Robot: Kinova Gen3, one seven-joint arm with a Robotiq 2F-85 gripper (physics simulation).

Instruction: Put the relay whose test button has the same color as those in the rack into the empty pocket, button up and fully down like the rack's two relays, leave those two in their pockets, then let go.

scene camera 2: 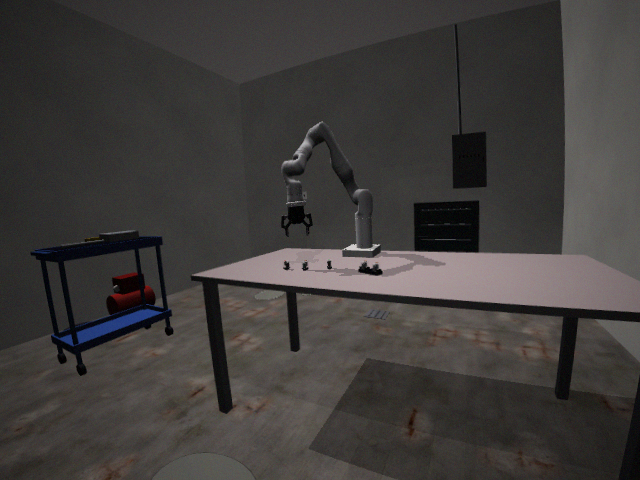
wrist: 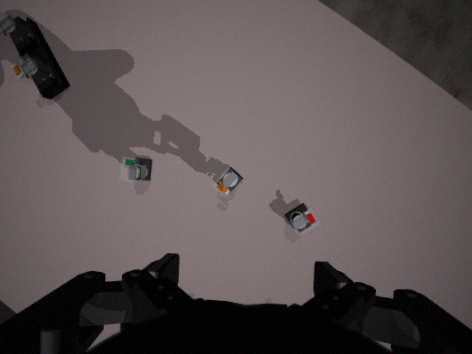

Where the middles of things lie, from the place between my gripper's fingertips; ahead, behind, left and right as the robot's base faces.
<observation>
Right now the dark rack (wrist: 38, 48) is 35 cm to the left of my hand, 15 cm below it and 6 cm ahead of it.
</observation>
